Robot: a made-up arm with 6 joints.
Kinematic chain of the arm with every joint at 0, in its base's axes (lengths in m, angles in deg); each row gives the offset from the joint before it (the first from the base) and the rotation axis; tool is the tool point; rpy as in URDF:
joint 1: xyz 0 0 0.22 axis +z
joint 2: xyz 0 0 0 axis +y
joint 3: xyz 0.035 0 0.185 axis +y
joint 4: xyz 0.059 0 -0.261 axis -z
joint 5: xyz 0 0 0 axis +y
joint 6: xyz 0.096 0 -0.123 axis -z
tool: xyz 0 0 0 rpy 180 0 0
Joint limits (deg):
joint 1: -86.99..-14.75
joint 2: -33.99..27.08
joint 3: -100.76..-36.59
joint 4: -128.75..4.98
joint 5: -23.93..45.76
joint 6: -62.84..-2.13
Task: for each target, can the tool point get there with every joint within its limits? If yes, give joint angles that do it. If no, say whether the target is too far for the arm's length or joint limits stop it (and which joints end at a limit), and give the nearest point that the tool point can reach.
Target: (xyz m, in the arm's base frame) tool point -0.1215 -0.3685 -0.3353
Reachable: no: too far | nearest point -0.0061 -0.2550 -0.0286 | short by 0.347 m
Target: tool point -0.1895 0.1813 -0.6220
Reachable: no: too far | nearest point 0.1950 0.0197 -0.0150 | short by 0.736 m
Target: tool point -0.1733 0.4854 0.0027
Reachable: no: joint limits stop it (at a limit: joint 1, joint 2, joint 3, joint 4, joint 5) | nearest point 0.1665 0.0672 0.0344 | short by 0.540 m
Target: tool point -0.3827 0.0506 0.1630
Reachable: no: joint limits stop it (at a limit: joint 1, joint 2, joint 3, joint 5) | nearest point -0.0050 -0.2305 -0.0334 | short by 0.510 m
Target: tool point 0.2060 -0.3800 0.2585
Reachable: yes | joints -78.51 15.45 -76.24 -95.29 -16.32 -6.69
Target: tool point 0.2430 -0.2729 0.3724
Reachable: yes | joints -52.99 -27.90 -45.01 -37.99 19.93 -50.26
